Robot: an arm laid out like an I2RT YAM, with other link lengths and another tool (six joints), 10 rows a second.
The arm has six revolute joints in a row. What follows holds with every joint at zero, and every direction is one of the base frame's.
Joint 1 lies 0.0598 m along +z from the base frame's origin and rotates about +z.
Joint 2 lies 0.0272 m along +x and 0.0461 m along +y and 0.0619 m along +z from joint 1 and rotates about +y.
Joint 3 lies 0.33 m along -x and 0.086 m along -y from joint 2 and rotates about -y.
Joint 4 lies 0.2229 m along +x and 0.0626 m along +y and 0.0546 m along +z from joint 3 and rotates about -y.
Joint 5 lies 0.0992 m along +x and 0.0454 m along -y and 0.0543 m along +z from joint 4 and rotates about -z.
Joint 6 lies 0.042 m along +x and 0.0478 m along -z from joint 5 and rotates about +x.
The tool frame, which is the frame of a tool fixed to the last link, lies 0.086 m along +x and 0.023 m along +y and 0.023 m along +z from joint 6; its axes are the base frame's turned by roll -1.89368, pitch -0.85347 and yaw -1.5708 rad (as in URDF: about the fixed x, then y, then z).
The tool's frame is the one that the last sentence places.
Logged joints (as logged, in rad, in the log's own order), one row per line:
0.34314, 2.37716, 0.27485, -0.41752, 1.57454, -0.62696
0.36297, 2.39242, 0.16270, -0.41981, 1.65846, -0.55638
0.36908, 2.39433, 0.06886, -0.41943, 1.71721, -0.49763
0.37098, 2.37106, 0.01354, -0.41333, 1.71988, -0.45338
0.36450, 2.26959, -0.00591, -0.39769, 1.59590, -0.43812
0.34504, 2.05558, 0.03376, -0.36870, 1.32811, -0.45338
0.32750, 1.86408, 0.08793, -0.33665, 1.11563, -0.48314
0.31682, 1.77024, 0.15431, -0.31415, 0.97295, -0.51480
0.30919, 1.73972, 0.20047, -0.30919, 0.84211, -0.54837
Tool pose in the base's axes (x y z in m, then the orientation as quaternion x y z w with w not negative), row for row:
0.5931, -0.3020, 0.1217, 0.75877, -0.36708, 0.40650, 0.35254
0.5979, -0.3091, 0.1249, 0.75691, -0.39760, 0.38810, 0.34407
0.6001, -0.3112, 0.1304, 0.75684, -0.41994, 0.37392, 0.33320
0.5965, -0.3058, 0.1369, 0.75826, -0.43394, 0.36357, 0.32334
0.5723, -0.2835, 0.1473, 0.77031, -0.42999, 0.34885, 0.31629
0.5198, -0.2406, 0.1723, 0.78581, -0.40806, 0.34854, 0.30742
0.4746, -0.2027, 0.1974, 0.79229, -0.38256, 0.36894, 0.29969
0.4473, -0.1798, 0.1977, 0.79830, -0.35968, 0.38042, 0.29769
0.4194, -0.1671, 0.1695, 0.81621, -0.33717, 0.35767, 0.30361
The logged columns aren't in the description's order. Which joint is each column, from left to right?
Columns, left to right: joint 5, joint 2, joint 4, joint 1, joint 3, joint 6.
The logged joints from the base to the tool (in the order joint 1, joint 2, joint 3, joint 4, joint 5, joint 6), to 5 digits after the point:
-0.41752, 2.37716, 1.57454, 0.27485, 0.34314, -0.62696
-0.41981, 2.39242, 1.65846, 0.16270, 0.36297, -0.55638
-0.41943, 2.39433, 1.71721, 0.06886, 0.36908, -0.49763
-0.41333, 2.37106, 1.71988, 0.01354, 0.37098, -0.45338
-0.39769, 2.26959, 1.59590, -0.00591, 0.36450, -0.43812
-0.36870, 2.05558, 1.32811, 0.03376, 0.34504, -0.45338
-0.33665, 1.86408, 1.11563, 0.08793, 0.32750, -0.48314
-0.31415, 1.77024, 0.97295, 0.15431, 0.31682, -0.51480
-0.30919, 1.73972, 0.84211, 0.20047, 0.30919, -0.54837

